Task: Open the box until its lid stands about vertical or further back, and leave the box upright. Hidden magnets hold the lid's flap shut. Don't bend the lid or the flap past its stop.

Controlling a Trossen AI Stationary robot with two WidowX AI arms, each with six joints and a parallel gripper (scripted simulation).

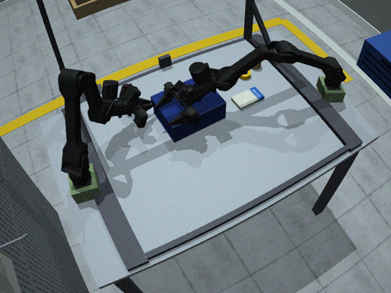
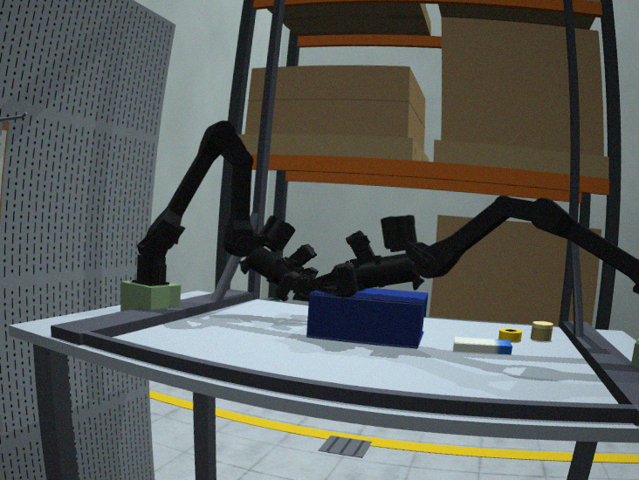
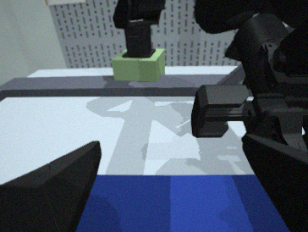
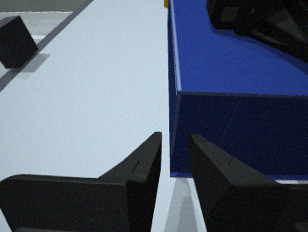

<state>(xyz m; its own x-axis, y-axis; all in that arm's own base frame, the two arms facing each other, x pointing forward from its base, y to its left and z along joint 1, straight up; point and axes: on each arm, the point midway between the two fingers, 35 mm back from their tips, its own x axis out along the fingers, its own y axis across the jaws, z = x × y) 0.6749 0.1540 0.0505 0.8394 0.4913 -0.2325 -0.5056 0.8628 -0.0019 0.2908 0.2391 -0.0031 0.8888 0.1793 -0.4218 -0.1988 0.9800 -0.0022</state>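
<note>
Right now the lid flap is 20 mm behind my right hand and 140 mm to the left of it. The rest, counted from my right hand: yellow ring 30 mm behind, 450 mm to the left, 50 mm below; then tan cylinder 60 mm behind, 520 mm to the left, 40 mm below.
</note>
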